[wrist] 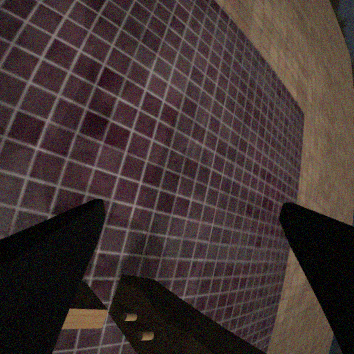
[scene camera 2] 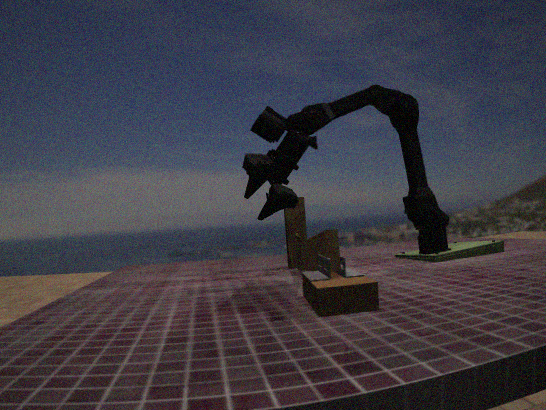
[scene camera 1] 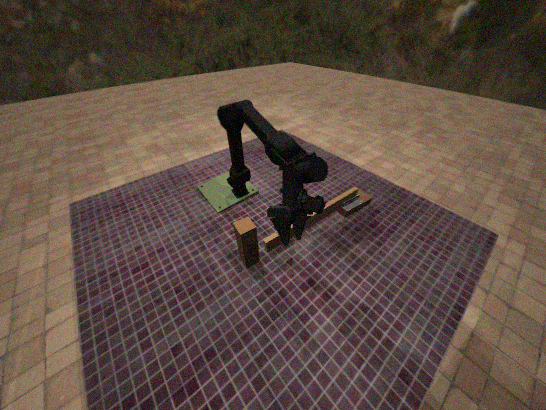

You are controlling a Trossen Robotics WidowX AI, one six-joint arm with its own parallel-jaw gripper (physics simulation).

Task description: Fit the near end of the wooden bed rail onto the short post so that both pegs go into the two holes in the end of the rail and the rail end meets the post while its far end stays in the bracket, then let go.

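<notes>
The wooden bed rail slants down from the bracket at its far end to its low near end beside the post. The short post stands upright, a small gap from the rail's near end. Two pegs stick out of its side and show bare in the wrist view. My gripper is open and empty, tilted downward above the mat, and covers part of the rail in scene camera 1. The rail's end holes cannot be made out.
The bracket sits on a low wooden block. My arm's base stands on a green plate behind the post. All stand on a purple tiled mat with stone paving around it.
</notes>
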